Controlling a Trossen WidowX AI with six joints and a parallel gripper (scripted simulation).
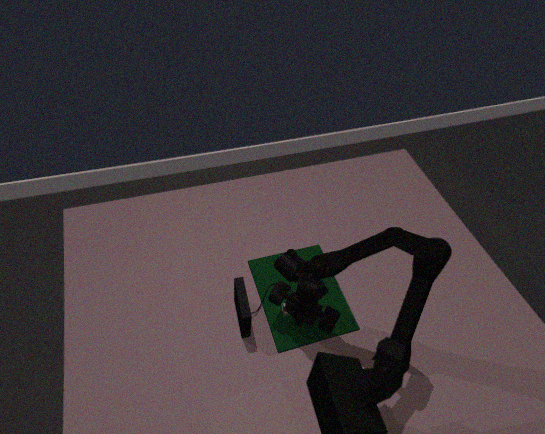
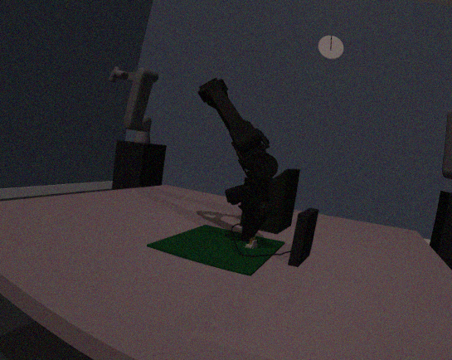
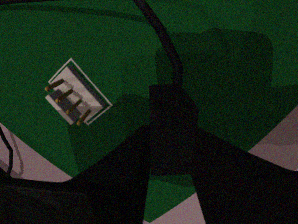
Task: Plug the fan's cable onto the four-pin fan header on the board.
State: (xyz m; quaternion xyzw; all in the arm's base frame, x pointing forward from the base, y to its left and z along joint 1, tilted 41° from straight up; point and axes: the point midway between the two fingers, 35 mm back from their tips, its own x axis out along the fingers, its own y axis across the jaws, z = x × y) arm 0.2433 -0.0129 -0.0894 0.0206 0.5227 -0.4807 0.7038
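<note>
Right now the pale four-pin header is 50 mm ahead of my gripper tip, 20 mm to the left of it and 20 mm below it. The rest, counted from my gripper tip: black fan 150 mm to the left, 50 mm ahead, 40 mm above; then green board 90 mm ahead, 30 mm to the right, 30 mm below; then black plug 10 mm ahead.
</note>
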